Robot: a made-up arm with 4 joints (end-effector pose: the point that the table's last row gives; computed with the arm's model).
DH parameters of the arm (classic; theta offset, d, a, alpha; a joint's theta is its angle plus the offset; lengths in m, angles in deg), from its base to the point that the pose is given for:
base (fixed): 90 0.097 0 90
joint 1: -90 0.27 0.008 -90
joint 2: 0 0.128 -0.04 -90
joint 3: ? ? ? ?
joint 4: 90 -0.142 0.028 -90
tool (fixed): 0 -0.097 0 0
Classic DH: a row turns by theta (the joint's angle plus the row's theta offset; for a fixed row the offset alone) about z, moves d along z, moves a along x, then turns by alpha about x.
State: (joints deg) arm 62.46 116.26 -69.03 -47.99
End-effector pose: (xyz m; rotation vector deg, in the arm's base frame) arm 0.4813 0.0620 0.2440 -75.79 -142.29 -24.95
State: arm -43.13 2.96 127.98 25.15
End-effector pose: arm 0.2729 -0.0204 -0.0200 -166.08 0.30 40.11
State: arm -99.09 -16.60 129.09 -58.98
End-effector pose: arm 0.1736 -0.1402 0.0545 117.80 49.12 73.20
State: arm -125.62 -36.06 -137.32 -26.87
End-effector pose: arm 0.1302 0.0313 0.0520 4.83 50.18 29.70
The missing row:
joint 3: 0 0.059 -0.107 -90
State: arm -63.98 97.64 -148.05 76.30
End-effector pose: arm 0.2850 -0.0695 0.1202 -15.58 -72.36 -130.81
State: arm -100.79 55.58 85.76 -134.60
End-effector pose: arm 0.1121 0.0069 -0.2028 40.39 -18.70 118.98
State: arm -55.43 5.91 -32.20 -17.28
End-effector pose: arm 0.2217 0.2365 -0.0375 -22.45 21.33 -7.60
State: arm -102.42 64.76 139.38 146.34
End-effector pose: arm 0.0708 -0.1015 -0.0368 -6.99 83.01 109.68
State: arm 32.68 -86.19 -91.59 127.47
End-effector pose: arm 0.0937 -0.0565 0.0663 -85.78 83.20 62.87
